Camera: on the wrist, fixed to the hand. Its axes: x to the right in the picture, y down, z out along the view.
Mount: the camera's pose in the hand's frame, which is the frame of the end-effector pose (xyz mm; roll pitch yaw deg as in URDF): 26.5 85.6 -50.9 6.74 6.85 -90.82
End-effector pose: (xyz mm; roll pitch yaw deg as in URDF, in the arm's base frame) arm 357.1 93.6 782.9 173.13 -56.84 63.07
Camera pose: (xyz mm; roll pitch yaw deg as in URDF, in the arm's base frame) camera 411.0 25.4 838.3 130.00 0.69 153.50
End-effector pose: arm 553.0 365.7 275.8 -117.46 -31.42 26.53
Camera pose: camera 635.5 312.3 244.8 126.26 -52.30 171.39
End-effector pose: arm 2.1 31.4 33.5 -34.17 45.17 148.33
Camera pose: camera 18.5 -28.3 -48.9 -41.52 -19.49 77.88
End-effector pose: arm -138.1 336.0 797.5 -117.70 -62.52 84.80
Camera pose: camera -48.3 386.5 797.0 107.26 -24.74 -118.27
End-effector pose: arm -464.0 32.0 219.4 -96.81 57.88 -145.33
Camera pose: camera -455.1 111.9 155.0 -83.14 -32.93 -145.38
